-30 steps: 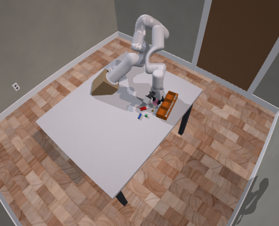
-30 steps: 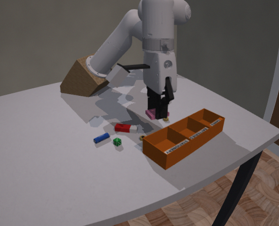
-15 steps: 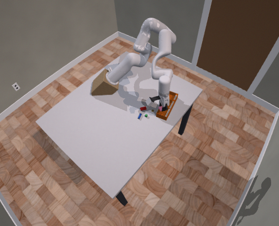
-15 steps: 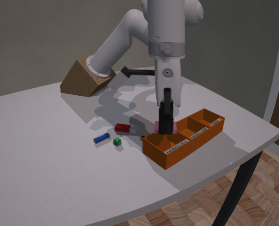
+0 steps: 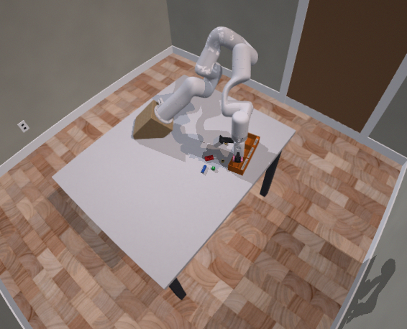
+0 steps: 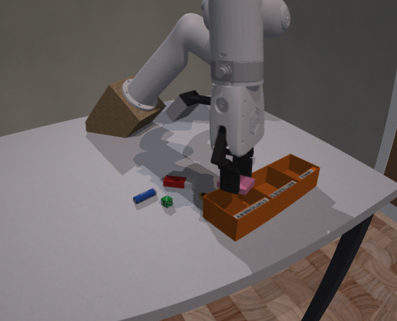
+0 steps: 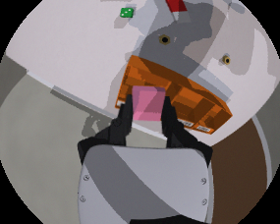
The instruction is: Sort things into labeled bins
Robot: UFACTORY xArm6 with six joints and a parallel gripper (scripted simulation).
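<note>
Right now the red-and-white eraser is 11 cm behind my hand, 8 cm to the right of it and 8 cm below it. Round my hand: orange three-part bin: 4 cm behind, 8 cm to the left, 7 cm below; pink eraser: 2 cm below; green die: 5 cm behind, 12 cm to the right, 8 cm below.
</note>
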